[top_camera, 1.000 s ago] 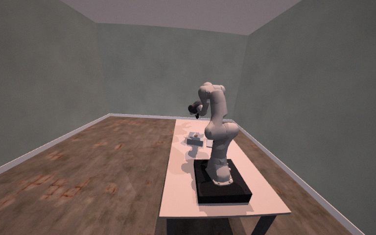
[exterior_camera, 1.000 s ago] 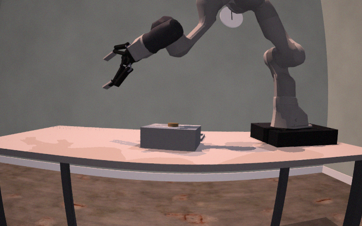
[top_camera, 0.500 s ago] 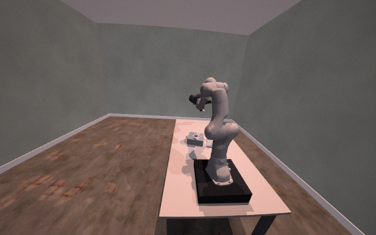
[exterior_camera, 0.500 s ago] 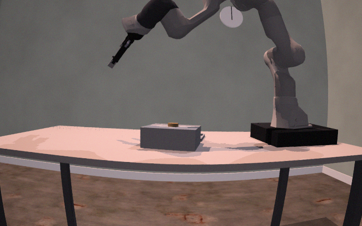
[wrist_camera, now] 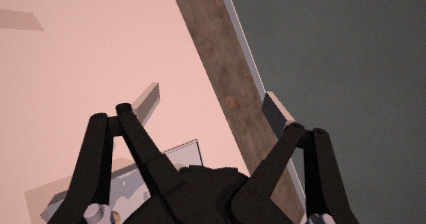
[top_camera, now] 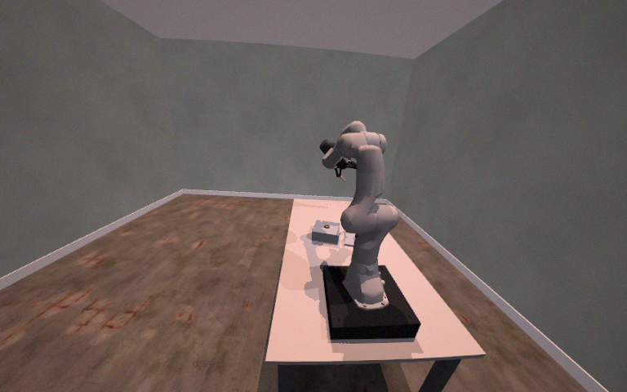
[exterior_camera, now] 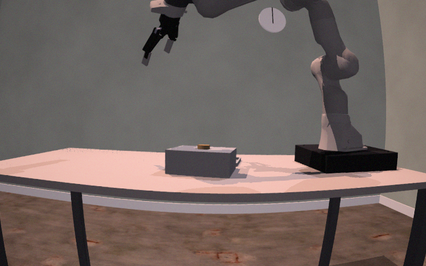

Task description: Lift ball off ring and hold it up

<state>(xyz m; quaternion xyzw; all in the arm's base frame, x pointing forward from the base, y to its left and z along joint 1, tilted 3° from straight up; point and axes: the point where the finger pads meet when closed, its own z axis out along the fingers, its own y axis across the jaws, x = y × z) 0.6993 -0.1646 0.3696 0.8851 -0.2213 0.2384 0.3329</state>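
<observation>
My gripper is now 25 cm past the dark ball, 1 cm to the left of it and 39 cm above it. From my hand the other things lie so: shallow tray 25 cm behind, 1 cm to the right, 42 cm below; stand 18 cm behind, 21 cm to the left, 36 cm below.
</observation>
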